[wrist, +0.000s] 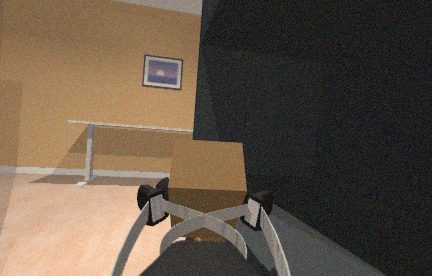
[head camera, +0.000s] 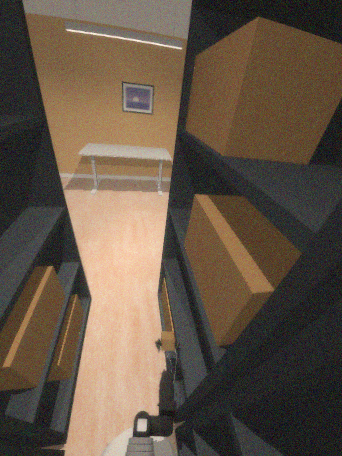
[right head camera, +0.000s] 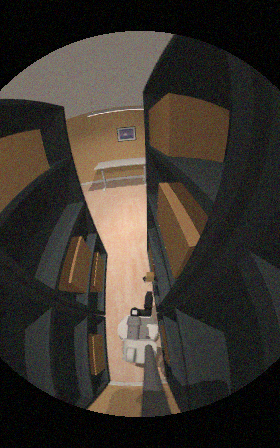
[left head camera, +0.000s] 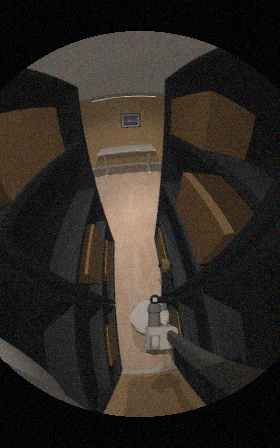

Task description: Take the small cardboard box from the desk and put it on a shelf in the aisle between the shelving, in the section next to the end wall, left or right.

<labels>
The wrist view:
my gripper: 205, 194
small cardboard box: 206, 176
white desk: 88, 177
framed sunset picture: 160, 72
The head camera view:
white desk: 91, 149
framed sunset picture: 138, 98
</labels>
